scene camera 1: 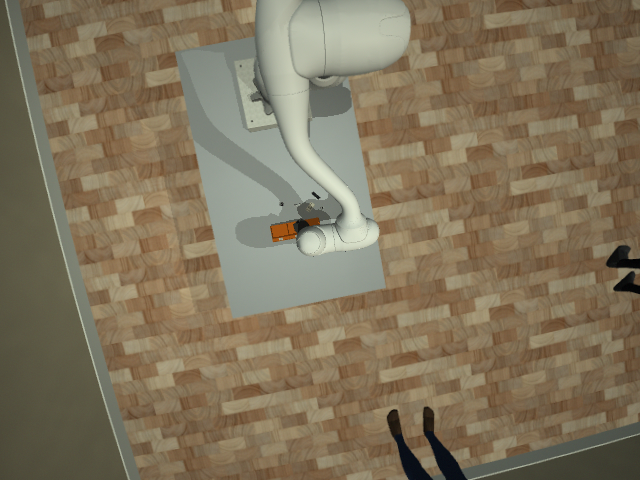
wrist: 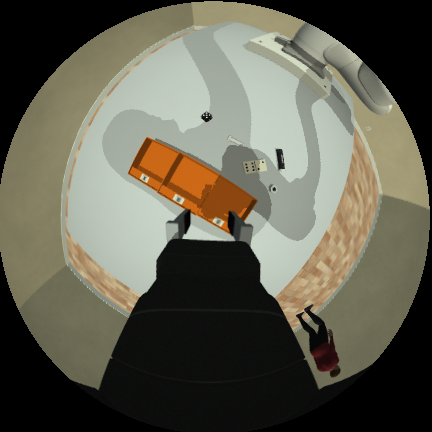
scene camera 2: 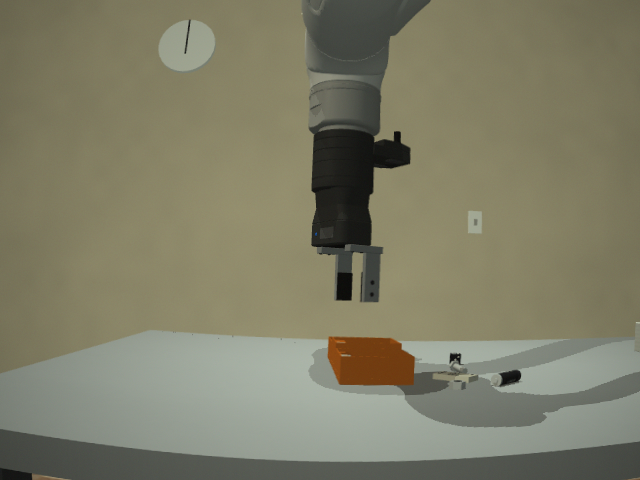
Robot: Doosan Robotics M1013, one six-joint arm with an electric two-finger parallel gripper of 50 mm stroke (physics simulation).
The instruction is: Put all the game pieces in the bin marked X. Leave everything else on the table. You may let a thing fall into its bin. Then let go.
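Frame: origin at the arm's base, x left, y ahead, z down, level; millimetres.
Seen in the pictures: gripper, fingertip midpoint: (wrist: 208,217) (scene camera 2: 355,301).
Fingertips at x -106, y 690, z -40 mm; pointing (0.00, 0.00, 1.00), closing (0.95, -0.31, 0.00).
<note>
A point is followed by its place in that frame.
A black die with white pips (scene camera 1: 281,204) @[x -181, y 512, z 37 mm] (scene camera 2: 454,357) @[x -174, y 516, z 42 mm] (wrist: 206,116) @[x -178, y 516, z 37 mm] lies on the table, apart from the other small things. A cream domino (scene camera 1: 310,207) @[x -48, y 579, z 46 mm] (scene camera 2: 467,378) @[x -22, y 574, z 48 mm] (wrist: 255,166) @[x -47, y 577, z 46 mm] lies flat in shadow. The orange bin block has three compartments in a row; the one labelled X (scene camera 1: 279,229) @[x -238, y 627, z 46 mm] (wrist: 154,157) @[x -250, y 631, z 46 mm] is at the left end in the wrist view, and no piece shows in it. My gripper (scene camera 2: 356,298) @[x -106, y 690, z -40 mm] (wrist: 208,217) @[x -106, y 690, z -40 mm] is open and empty, high above the bin block. The arm hides it and part of the bins in scene camera 1.
A pale bolt (wrist: 235,140) @[x -105, y 544, z 44 mm], a black cylinder with a white end (scene camera 1: 315,195) @[x -2, y 531, z 39 mm] (scene camera 2: 506,377) @[x 12, y 541, z 43 mm] (wrist: 280,159) @[x -1, y 536, z 40 mm] and a small nut (scene camera 2: 458,384) @[x 16, y 606, z 47 mm] (wrist: 273,188) @[x 8, y 603, z 44 mm] lie around the domino. The robot base plate (scene camera 1: 263,121) @[x -113, y 110, z 1 mm] (wrist: 265,50) stands on the table.
</note>
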